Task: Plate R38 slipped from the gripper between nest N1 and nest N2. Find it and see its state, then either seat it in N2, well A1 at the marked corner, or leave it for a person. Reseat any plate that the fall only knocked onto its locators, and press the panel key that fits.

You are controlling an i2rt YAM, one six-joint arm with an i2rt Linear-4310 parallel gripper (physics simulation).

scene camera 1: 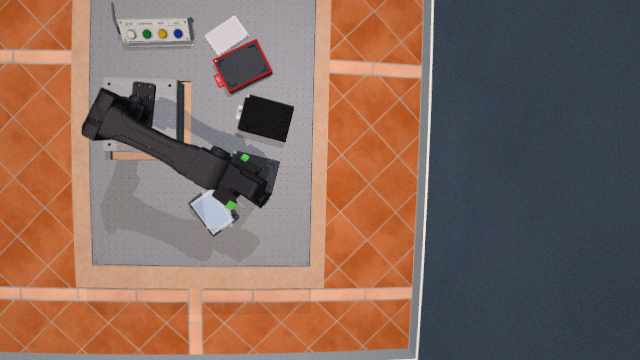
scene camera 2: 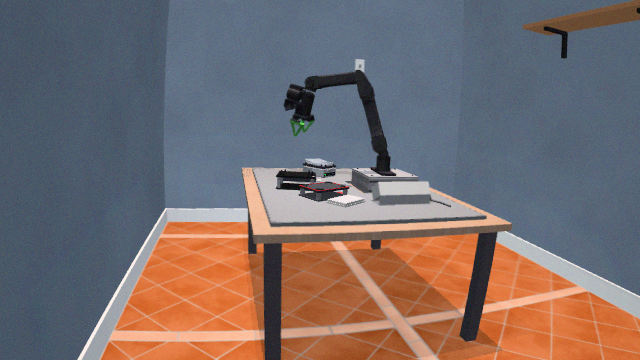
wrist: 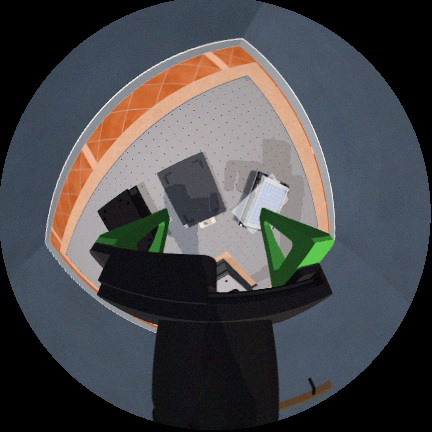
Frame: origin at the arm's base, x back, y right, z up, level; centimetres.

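Seen in the pictures: gripper, fingertip midpoint: [scene camera 2: 299,134] [wrist: 213,212]; arm's base at its link origin: [scene camera 1: 142,114] [scene camera 2: 382,172].
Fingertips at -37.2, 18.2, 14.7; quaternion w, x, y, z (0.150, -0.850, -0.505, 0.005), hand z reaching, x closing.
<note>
Pixels of each thing's top centre, then the offset from my fingertips to it, as dx, dy, dz. "pt": a spot on its surface instead.
- pale blue gridded plate at its top centre: [wrist: 262,204] [scene camera 1: 217,208] [scene camera 2: 316,160] +10.0, +9.7, -13.8
- clear lid at a spot on its surface: [wrist: 243,213] pt +9.4, +4.7, -13.9
- dark grey nest at its top centre: [wrist: 192,192] [scene camera 1: 252,172] [scene camera 2: 299,174] +0.4, -3.0, -19.2
- red-rimmed nest at its top centre: [scene camera 1: 242,65] [scene camera 2: 324,184] +7.5, -38.5, -17.0
- white plate at its top centre: [scene camera 2: 346,198] [scene camera 1: 226,35] +14.6, -48.6, -20.2
- black-topped unit at its top centre: [wrist: 123,230] [scene camera 1: 265,117] [scene camera 2: 296,171] -2.3, -22.0, -14.7
- key panel at its top centre: [scene camera 1: 152,24] [scene camera 2: 402,180] +36.6, -46.6, -13.2
My gripper [scene camera 1: 238,181] [scene camera 2: 302,129] [wrist: 213,212] is open and empty, high above the mat. A pale blue gridded plate [scene camera 1: 211,211] [scene camera 2: 319,162] [wrist: 268,200] sits on a small device; in the wrist view a clear lid [wrist: 243,213] lies turned askew to it. A dark grey nest [scene camera 1: 273,171] [wrist: 192,187] with corner locators holds no plate; the arm partly covers it in scene camera 1. A red-rimmed nest [scene camera 1: 243,66] [scene camera 2: 324,187] is bare on top. A white plate [scene camera 1: 226,35] [scene camera 2: 346,200] lies flat beside it on the mat. Nest labels are unreadable.
A black-topped unit [scene camera 1: 266,118] [scene camera 2: 296,175] [wrist: 120,212] stands between the red-rimmed and dark grey nests. The key panel [scene camera 1: 155,42] [scene camera 2: 401,192] has white, green, yellow and blue keys. The arm's base plate [scene camera 1: 165,92] [scene camera 2: 360,177] stands beside the nests.
</note>
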